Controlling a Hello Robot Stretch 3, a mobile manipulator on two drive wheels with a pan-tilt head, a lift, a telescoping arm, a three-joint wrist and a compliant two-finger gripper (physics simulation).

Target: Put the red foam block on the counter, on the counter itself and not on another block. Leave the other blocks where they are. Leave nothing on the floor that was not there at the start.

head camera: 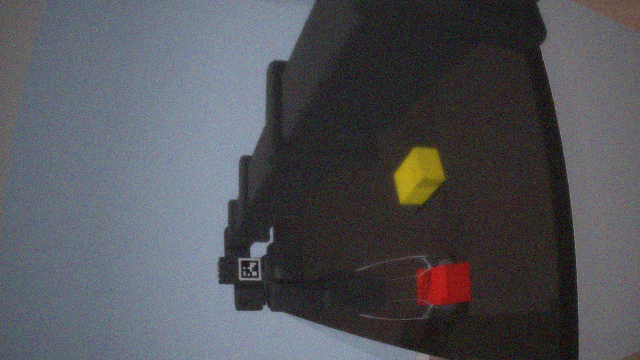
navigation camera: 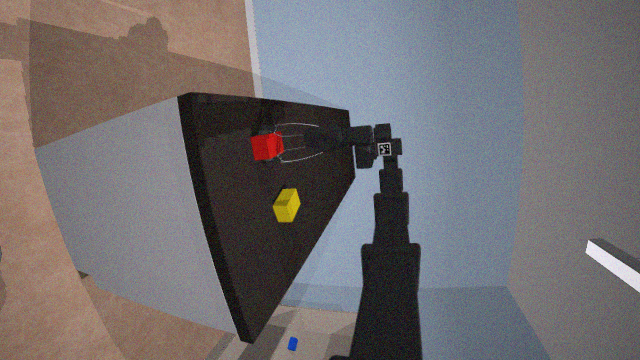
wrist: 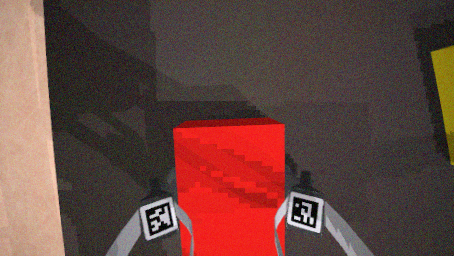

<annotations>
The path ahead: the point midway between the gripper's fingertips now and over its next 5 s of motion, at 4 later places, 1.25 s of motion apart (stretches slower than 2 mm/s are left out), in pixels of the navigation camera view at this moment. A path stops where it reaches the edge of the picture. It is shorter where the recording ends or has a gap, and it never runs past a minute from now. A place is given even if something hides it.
My gripper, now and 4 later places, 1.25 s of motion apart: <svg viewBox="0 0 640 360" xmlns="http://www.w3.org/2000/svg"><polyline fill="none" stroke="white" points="260,146 273,144 270,147 231,162 157,195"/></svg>
</annotations>
